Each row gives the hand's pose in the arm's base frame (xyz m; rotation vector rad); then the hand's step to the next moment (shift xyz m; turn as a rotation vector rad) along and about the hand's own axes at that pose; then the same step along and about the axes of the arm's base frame.
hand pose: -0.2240 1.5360 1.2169 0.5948 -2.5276 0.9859
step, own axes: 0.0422 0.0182 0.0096 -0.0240 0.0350 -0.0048
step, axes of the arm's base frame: -0.0466 -0.0052 0.0033 0.0035 0.0327 -0.0272
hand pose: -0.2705 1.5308 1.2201 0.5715 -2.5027 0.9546
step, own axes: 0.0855 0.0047 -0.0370 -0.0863 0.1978 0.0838
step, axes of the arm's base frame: -0.0658 0.0092 0.0655 -0.0456 0.0968 -0.2053
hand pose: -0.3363 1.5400 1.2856 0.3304 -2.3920 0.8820
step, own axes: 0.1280 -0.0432 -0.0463 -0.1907 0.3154 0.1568
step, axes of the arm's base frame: -0.0668 -0.0065 0.1261 -0.0394 0.1410 -0.3728
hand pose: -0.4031 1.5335 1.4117 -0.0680 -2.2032 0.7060
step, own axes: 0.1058 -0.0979 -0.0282 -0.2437 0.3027 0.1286
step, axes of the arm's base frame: -0.0339 -0.0406 0.1370 0.0189 0.1291 -0.3880
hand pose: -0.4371 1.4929 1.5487 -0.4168 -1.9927 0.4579
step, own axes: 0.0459 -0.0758 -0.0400 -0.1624 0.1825 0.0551
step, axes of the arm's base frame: 0.0088 -0.0384 0.0889 0.0382 0.0736 -0.2363
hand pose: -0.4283 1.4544 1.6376 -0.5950 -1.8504 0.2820
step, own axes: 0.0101 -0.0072 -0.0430 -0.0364 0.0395 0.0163
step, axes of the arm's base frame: 0.0355 -0.0047 0.0268 0.0045 0.0157 -0.0537
